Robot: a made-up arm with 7 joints.
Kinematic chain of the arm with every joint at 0, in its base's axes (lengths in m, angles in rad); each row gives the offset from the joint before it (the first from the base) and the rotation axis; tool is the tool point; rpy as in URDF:
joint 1: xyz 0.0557 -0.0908 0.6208 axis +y
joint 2: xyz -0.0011 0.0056 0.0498 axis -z
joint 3: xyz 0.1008 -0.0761 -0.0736 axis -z
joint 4: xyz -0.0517 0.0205 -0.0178 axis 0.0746 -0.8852 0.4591
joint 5: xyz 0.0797 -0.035 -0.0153 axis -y
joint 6: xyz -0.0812 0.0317 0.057 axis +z
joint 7: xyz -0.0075 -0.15 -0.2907 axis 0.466 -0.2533 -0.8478
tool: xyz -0.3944 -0.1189 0.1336 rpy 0 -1.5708 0
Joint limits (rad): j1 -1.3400..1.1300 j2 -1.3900..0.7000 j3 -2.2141..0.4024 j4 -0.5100..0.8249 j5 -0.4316..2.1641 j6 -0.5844..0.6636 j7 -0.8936..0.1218
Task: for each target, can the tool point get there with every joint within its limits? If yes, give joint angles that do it. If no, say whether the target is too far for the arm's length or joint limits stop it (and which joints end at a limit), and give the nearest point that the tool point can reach.
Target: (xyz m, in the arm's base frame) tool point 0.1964 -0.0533 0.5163
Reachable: no: joint limits stop it (at a limit: joint 3, joint 4, joint 5, joint 6, joint 7) | nearest point 0.3808 -0.0118 0.3794 | short by 0.233 m
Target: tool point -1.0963 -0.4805 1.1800
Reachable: no: too far | nearest point -0.4941 -0.3283 0.8306 | short by 0.713 m
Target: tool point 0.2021 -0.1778 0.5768
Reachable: no: joint limits stop it (at a limit: joint 1, joint 2, joint 3, joint 4, joint 7) | nearest point 0.3631 -0.3615 0.6008 | short by 0.245 m
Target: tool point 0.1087 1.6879 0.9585
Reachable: no: too far | nearest point 0.1258 0.5983 0.7740 | short by 1.105 m
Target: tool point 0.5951 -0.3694 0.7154
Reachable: yes | joints -0.4768 0.2182 -1.7352 0.1772 -0.0015 0.5528 -0.1323
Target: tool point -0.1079 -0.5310 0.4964
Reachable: yes | joints -0.3752 -0.5400 -0.1691 0.0727 -0.2188 -0.3826 -0.0672
